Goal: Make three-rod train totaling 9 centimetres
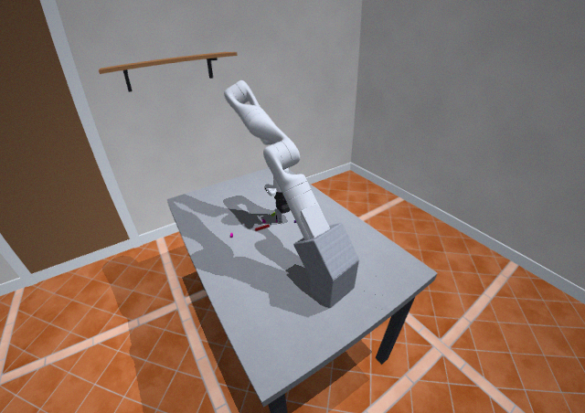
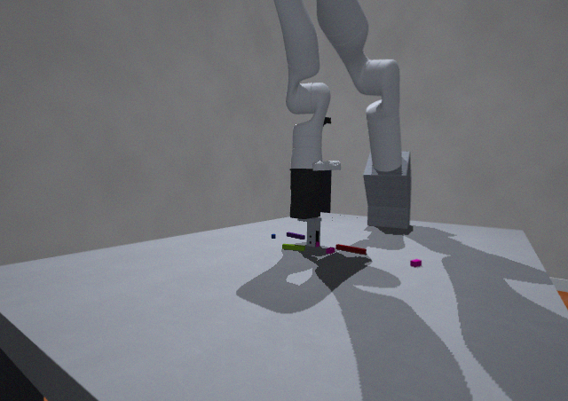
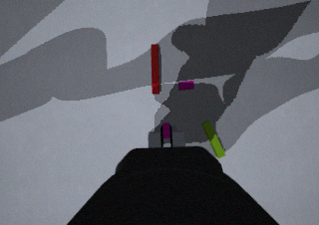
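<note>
My gripper is now 10 mm short of the blue rod, 130 mm to the left of it and 10 mm above it. Also, from my hand: purple rod 40 mm behind, 100 mm to the right, 10 mm below; then lime rod 60 mm ahead, 10 mm below; then red rod 20 mm behind, 90 mm to the left, 10 mm below.
</note>
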